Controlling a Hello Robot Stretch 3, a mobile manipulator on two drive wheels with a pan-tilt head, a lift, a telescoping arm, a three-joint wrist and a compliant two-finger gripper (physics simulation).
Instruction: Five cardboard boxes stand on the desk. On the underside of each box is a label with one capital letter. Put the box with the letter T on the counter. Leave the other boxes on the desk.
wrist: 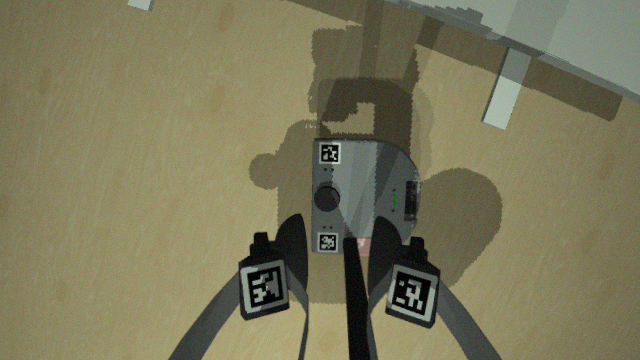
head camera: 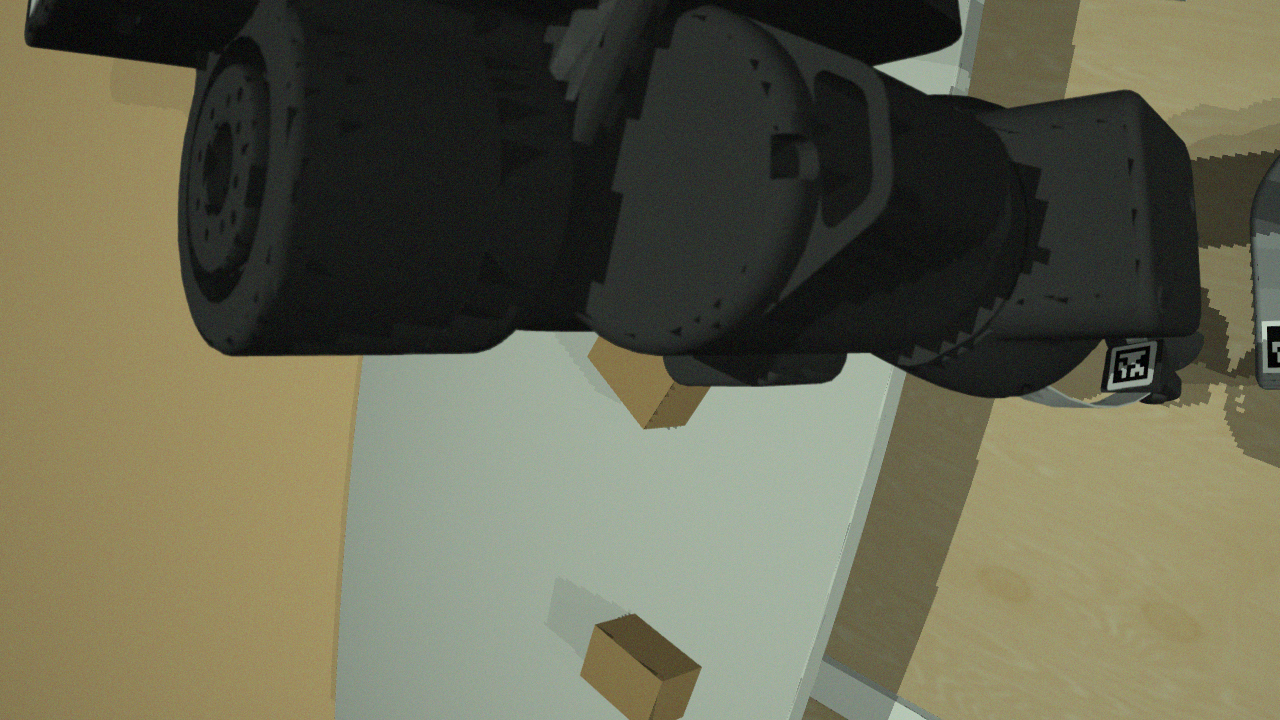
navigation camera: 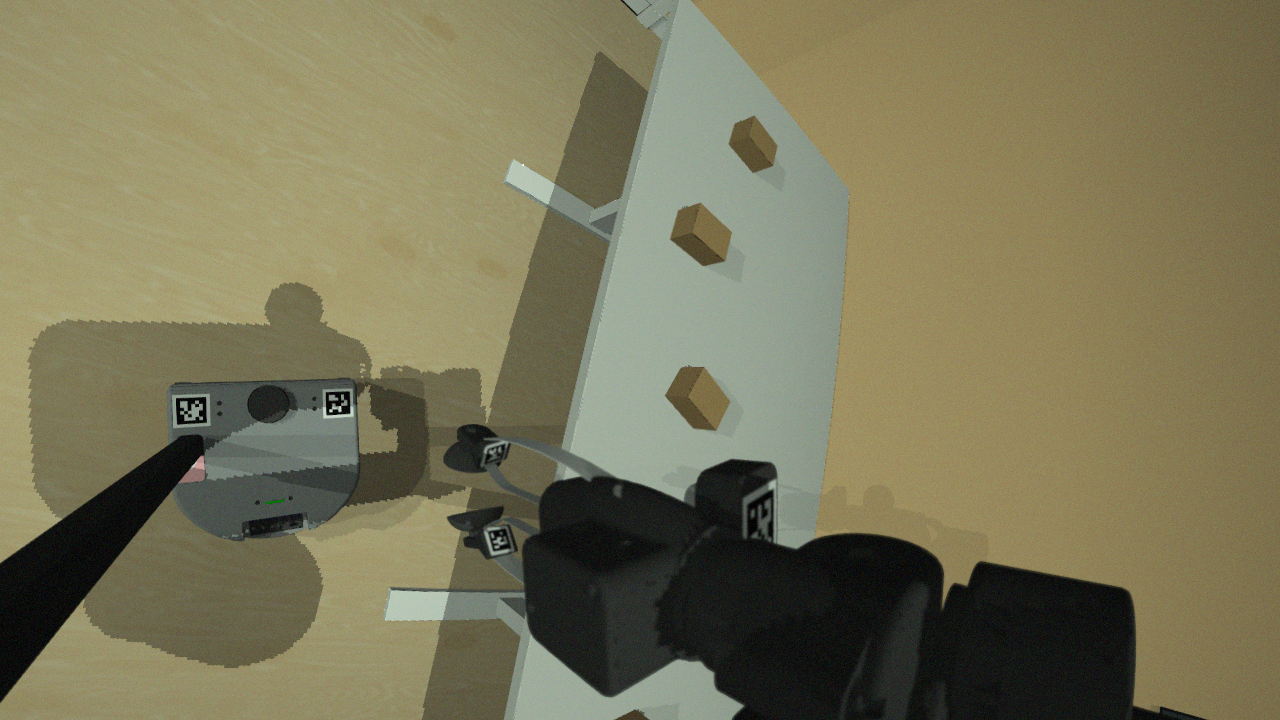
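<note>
Brown cardboard boxes stand upright on the white desk. In the navigation view there is a far box, a second box, a box nearer the arm and a sliver of another box at the bottom edge. In the head view one box is partly hidden by the wrist and another box stands lower down. No letter label shows. My gripper is open and empty, its fingers turned back towards my base. The counter does not show.
My base stands on the wooden floor beside the desk's long edge. The black mast rises from it. White desk legs reach out over the floor. An orange-tan wall runs behind the desk.
</note>
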